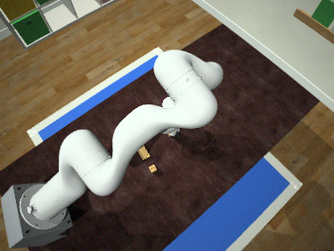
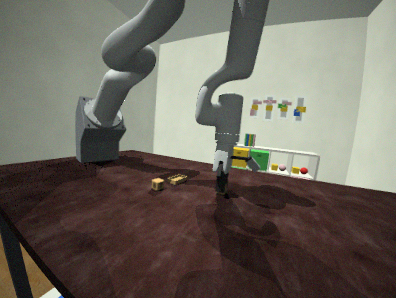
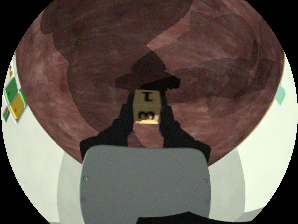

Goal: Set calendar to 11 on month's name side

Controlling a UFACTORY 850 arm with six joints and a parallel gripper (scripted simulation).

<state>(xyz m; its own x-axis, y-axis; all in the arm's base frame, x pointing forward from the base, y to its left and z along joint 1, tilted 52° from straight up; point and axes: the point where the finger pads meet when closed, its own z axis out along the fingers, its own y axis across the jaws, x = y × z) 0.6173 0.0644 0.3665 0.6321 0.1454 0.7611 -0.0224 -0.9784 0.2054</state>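
Now: hand 190 mm past the wooden tray, 20 mm to the right of it and 20 mm above it. Also, from my hand: cube: 10 mm below.
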